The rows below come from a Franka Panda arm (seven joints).
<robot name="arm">
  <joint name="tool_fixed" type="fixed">
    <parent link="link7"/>
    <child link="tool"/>
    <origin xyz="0 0 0.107" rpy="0 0 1.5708"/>
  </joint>
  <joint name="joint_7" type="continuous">
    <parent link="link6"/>
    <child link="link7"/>
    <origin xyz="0 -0.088 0" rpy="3.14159 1.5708 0"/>
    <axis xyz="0 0 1"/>
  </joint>
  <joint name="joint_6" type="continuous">
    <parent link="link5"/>
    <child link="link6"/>
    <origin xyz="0 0 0" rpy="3.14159 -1.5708 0"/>
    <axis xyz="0 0 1"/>
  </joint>
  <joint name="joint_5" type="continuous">
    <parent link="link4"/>
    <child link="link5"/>
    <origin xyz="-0.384 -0.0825 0" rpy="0 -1.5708 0"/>
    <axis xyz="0 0 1"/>
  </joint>
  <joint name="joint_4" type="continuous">
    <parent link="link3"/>
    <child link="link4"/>
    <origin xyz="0.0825 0 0" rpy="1.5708 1.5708 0"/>
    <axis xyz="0 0 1"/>
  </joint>
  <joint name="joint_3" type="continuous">
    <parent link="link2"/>
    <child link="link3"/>
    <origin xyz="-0.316 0 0" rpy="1.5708 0 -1.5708"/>
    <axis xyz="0 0 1"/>
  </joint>
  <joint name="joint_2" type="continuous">
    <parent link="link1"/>
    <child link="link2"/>
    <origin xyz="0 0 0" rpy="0 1.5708 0"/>
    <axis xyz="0 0 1"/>
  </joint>
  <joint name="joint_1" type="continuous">
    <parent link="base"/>
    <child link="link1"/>
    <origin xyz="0 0 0.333" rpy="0 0 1.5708"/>
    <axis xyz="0 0 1"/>
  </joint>
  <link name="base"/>
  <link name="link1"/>
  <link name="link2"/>
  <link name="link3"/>
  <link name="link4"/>
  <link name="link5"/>
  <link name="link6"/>
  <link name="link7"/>
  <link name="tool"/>
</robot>
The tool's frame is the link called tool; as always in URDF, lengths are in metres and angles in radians. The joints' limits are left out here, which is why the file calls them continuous.
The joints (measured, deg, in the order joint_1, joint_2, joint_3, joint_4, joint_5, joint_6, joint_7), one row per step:
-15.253, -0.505, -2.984, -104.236, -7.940, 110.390, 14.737
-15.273, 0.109, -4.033, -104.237, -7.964, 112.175, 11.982
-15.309, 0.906, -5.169, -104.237, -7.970, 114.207, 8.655
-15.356, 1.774, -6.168, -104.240, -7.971, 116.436, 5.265
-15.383, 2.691, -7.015, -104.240, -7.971, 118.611, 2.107
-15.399, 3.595, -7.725, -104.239, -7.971, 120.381, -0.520
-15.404, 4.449, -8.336, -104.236, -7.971, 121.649, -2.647
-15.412, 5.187, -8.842, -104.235, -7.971, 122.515, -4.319
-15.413, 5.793, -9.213, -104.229, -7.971, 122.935, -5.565
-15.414, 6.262, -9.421, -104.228, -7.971, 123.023, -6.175
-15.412, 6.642, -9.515, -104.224, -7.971, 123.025, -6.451
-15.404, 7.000, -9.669, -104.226, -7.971, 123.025, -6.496
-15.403, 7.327, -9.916, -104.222, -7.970, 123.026, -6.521
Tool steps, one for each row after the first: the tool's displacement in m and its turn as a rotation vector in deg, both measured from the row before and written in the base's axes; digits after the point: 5 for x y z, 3 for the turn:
0.00149, -0.01118, -0.00305, -0.589, -0.644, 1.885
0.00185, -0.01238, -0.00443, -0.744, -0.573, 2.366
0.00250, -0.01129, -0.00480, -0.894, -0.631, 2.569
0.00292, -0.00968, -0.00537, -0.933, -0.533, 2.497
0.00259, -0.00813, -0.00599, -0.794, -0.237, 2.067
0.00194, -0.00688, -0.00643, -0.592, 0.099, 1.620
0.00128, -0.00568, -0.00602, -0.419, 0.277, 1.225
0.00076, -0.00410, -0.00547, -0.221, 0.469, 0.893
0.00052, -0.00234, -0.00474, -0.020, 0.507, 0.394
0.00064, -0.00115, -0.00396, 0.049, 0.423, 0.176
0.00030, -0.00162, -0.00377, 0.072, 0.361, -0.101
-0.00024, -0.00253, -0.00337, 0.053, 0.324, -0.220

